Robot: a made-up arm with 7 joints. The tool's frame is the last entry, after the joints. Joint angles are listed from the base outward. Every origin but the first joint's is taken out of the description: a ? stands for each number. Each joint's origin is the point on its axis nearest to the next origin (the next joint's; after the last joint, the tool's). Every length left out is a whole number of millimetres.
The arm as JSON. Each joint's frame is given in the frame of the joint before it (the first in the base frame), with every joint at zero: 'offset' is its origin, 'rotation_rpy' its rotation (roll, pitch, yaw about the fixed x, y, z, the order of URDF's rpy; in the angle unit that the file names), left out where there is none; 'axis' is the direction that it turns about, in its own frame. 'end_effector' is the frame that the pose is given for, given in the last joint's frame.
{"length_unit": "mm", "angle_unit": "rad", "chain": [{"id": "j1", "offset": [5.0, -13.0, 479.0], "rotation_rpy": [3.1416, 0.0, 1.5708], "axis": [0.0, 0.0, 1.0]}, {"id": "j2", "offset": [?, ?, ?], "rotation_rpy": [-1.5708, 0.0, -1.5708], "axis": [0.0, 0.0, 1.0]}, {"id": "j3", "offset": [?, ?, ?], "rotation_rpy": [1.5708, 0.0, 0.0], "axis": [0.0, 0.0, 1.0]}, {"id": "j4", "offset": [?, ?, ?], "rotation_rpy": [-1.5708, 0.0, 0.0], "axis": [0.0, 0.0, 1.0]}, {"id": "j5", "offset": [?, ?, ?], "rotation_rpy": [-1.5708, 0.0, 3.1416], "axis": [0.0, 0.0, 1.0]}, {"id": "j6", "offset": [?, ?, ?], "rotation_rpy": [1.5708, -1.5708, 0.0], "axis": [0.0, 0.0, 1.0]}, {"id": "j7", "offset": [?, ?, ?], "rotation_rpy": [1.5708, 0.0, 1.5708], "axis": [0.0, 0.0, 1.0]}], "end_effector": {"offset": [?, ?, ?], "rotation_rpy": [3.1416, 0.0, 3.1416]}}
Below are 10 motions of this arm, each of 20 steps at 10 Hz.
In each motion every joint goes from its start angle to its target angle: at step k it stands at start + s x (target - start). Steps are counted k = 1, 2, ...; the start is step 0. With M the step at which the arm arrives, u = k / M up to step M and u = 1 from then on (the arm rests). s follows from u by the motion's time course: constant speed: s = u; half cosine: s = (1 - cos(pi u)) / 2; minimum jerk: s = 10 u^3 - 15 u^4 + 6 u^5.
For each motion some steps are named. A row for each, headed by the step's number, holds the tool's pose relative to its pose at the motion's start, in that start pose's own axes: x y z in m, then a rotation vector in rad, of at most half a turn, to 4 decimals.
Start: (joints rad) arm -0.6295 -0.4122 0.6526 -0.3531 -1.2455 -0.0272 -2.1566
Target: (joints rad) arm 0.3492 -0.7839 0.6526 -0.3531 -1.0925 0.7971 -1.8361
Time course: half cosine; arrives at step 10
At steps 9, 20:
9: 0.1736 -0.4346 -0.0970 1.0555 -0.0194 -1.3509
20: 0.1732 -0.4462 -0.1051 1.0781 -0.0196 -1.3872

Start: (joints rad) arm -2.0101 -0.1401 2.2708 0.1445 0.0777 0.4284 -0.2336
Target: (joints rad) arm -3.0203 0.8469 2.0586 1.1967 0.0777 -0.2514 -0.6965
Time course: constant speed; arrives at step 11
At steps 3, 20:
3: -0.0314 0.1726 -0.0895 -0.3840 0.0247 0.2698
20: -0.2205 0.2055 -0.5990 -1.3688 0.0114 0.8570

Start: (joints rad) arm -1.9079 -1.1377 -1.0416 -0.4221 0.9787 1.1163 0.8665
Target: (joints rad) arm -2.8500 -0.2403 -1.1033 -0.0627 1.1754 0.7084 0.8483
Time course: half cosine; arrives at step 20
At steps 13, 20:
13: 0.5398 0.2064 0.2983 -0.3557 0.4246 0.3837
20: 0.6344 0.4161 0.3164 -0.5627 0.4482 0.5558

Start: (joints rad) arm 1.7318 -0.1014 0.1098 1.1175 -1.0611 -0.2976 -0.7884
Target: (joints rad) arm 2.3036 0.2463 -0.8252 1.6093 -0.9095 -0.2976 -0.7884
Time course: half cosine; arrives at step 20
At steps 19, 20:
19: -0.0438 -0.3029 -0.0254 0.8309 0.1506 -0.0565
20: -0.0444 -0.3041 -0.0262 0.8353 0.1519 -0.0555

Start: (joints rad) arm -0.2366 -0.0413 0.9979 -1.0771 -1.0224 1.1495 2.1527
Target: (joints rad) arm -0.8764 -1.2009 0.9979 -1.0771 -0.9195 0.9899 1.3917
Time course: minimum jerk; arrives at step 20
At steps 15, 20:
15: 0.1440 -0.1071 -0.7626 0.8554 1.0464 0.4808
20: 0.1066 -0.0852 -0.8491 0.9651 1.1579 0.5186

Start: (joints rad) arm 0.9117 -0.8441 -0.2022 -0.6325 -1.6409 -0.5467 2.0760
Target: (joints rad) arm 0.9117 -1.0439 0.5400 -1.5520 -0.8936 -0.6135 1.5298
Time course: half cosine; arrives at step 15
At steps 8, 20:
8: -0.2475 -0.0198 -0.1393 0.1228 -0.9232 0.0768
20: -0.3185 -0.0402 -0.3361 0.0993 -1.6629 0.2593

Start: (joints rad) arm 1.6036 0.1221 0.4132 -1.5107 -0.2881 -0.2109 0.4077
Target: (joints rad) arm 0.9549 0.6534 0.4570 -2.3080 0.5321 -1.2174 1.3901
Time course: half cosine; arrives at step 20
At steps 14, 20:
14: -0.1971 0.0765 -0.2066 0.9670 -0.6387 -1.3891
20: -0.2403 0.1236 -0.2332 1.2508 -0.6961 -1.7824

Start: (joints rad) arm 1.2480 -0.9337 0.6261 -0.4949 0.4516 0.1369 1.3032
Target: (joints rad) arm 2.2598 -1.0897 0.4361 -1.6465 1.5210 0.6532 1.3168
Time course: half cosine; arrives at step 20
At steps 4, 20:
4: -0.0317 -0.0800 -0.0103 0.1353 0.0028 -0.1025
20: -0.1614 -0.5048 -0.5169 1.2286 0.6706 0.0672

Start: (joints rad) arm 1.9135 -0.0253 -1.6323 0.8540 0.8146 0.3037 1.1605
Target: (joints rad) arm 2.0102 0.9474 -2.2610 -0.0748 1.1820 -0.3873 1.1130
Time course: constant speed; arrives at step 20
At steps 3, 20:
3: 0.1052 -0.0153 -0.0117 0.2045 0.0373 0.1445
20: 0.6619 0.3105 -0.3801 1.1964 1.0362 0.5313

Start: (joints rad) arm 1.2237 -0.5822 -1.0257 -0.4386 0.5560 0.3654 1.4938
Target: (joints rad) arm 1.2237 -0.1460 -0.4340 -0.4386 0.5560 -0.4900 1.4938
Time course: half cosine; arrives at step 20
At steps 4, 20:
4: 0.0065 0.0163 0.0014 0.0595 0.0114 -0.0643
20: 0.0368 0.2249 -0.0383 0.5155 -0.2396 -0.6469

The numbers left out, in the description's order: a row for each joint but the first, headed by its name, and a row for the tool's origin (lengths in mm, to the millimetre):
j2: -33.0 24.0 0.0
j3: -22.0 482.0 0.0
j4: 26.0 13.0 0.0
j5: 17.0 237.0 0.0
j6: 1.0 15.0 0.0
j7: -97.0 25.0 0.0
tool: 21.0 -7.0 0.0

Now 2 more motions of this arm.
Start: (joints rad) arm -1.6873 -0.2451 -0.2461 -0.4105 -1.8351 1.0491 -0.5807
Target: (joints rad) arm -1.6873 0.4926 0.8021 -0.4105 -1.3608 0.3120 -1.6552
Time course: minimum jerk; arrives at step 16
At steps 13, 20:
13: -0.0899 -0.5077 -0.3648 0.5862 -1.2095 0.4238
20: -0.0806 -0.5303 -0.3852 0.6037 -1.2425 0.4218

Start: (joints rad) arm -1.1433 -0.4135 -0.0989 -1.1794 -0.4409 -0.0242 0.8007
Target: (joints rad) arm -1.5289 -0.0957 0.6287 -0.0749 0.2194 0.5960 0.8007
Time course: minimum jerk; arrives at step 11
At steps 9, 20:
9: 0.3937 0.1429 -0.4262 -1.2678 1.5215 -0.8742
20: 0.3984 0.1402 -0.4566 -1.3340 1.5833 -0.9171

